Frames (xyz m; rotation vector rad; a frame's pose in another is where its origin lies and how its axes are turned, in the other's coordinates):
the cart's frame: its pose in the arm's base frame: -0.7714 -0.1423 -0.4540 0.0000 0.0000 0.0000
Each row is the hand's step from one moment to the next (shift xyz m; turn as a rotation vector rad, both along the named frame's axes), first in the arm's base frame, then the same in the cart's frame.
Working: the arm's base frame: its pose in the cart's frame: 0.7714 0.1423 0.4540 0.0000 0.0000 0.0000

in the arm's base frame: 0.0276 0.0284 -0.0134 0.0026 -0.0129 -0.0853
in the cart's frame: 0.0276 0.0284 -0.0134 0.0026 -0.0129 -0.0853
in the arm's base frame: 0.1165 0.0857 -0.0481 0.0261 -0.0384 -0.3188
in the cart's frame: 0.1165 0.0857 -0.0481 0.0261 -0.0384 -0.3188
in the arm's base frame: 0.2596 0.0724 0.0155 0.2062 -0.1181 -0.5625
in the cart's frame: 0.2596 0.0724 0.0155 0.2062 -0.1181 -0.5625
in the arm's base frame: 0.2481 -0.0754 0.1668 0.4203 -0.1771 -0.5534
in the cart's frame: 0.2481 -0.0754 0.1668 0.4203 -0.1771 -0.5534
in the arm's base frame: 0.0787 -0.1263 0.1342 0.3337 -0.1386 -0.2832
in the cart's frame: 0.0787 -0.1263 0.1342 0.3337 -0.1386 -0.2832
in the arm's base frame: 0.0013 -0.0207 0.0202 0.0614 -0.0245 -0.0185
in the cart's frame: 0.0013 -0.0207 0.0202 0.0614 -0.0245 -0.0185
